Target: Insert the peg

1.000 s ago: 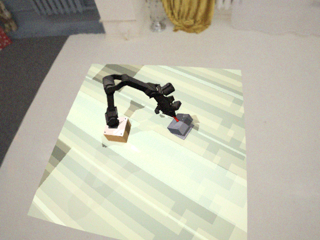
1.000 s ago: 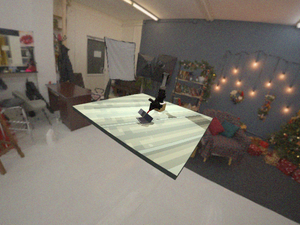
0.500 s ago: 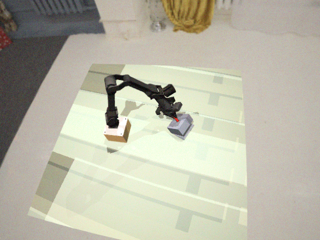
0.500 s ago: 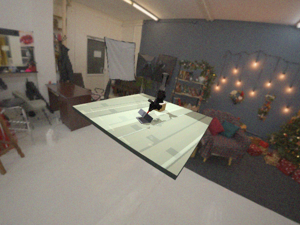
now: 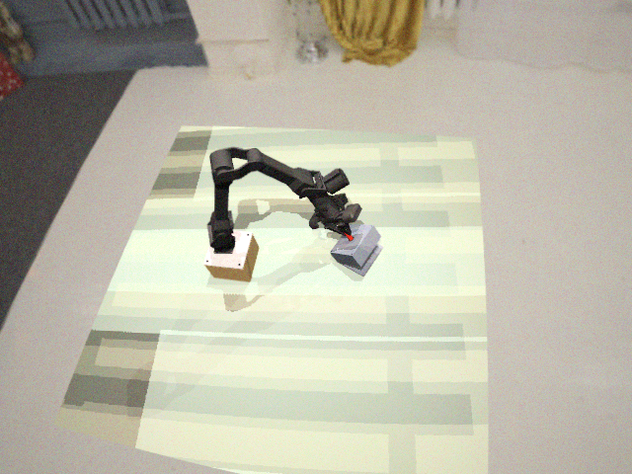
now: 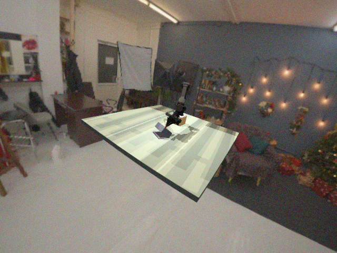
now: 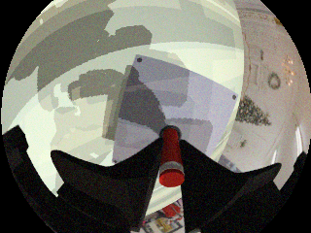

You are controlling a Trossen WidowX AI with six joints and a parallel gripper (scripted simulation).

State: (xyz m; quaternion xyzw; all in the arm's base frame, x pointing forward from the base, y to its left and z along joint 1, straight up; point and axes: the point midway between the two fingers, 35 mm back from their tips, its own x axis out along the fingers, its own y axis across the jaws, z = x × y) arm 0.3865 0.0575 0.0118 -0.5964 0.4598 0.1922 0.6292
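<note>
Now: the red round peg 1 cm behind my gripper tip and 1 cm above it. From my gripper tip the other things lie so: sloped grey panel: 4 cm below, 2 cm to the right, 2 cm ahead.
</note>
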